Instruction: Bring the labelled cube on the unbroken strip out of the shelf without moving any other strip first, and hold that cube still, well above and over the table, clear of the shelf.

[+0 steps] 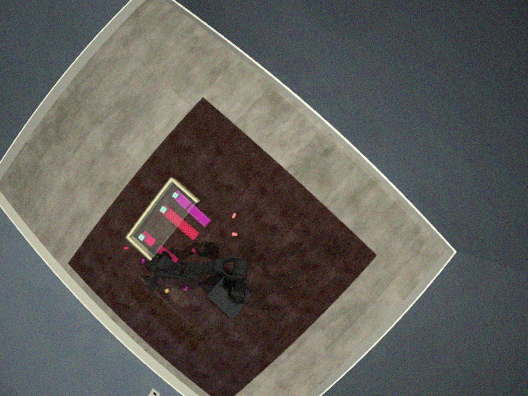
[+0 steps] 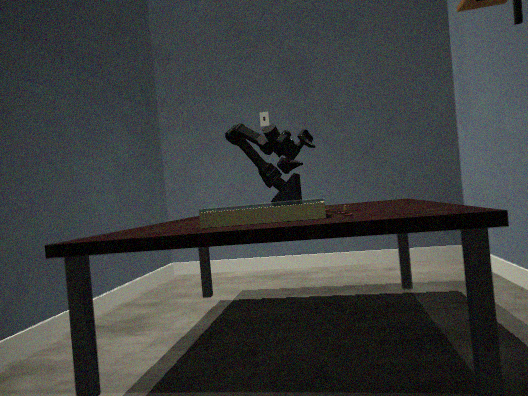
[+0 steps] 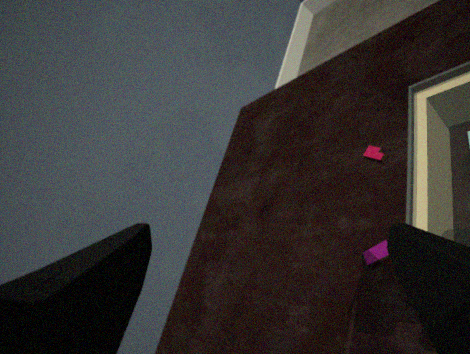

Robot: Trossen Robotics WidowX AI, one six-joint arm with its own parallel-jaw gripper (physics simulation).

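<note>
The cream-walled shelf (image 1: 150, 206) (image 2: 262, 215) (image 3: 421, 165) has a see-through top. Three pale cubes sit inside near its back wall; their labels are too small to read. One cube (image 1: 175, 195) is at the inner end of a magenta strip (image 1: 200, 217), which looks continuous. The middle cube (image 1: 163, 209) is at the end of a mottled crimson strip (image 1: 187, 229), with no clear gap. The third cube (image 1: 141, 237) is by a red strip (image 1: 149, 239) with a visible gap before its outer piece (image 1: 169, 254). My gripper (image 1: 145, 272) (image 2: 309, 151) (image 3: 269, 236) is open and empty, raised above the table beside the shelf's end.
Small loose pieces lie on the dark table (image 1: 280, 240) (image 2: 400, 210) (image 3: 280, 190): a crimson one (image 1: 126, 248) (image 3: 373, 153), a magenta one (image 1: 143, 260) (image 3: 376, 253), an orange one (image 1: 167, 290) and two salmon ones (image 1: 234, 215) (image 1: 234, 234). The arm partly covers the area by the red strip.
</note>
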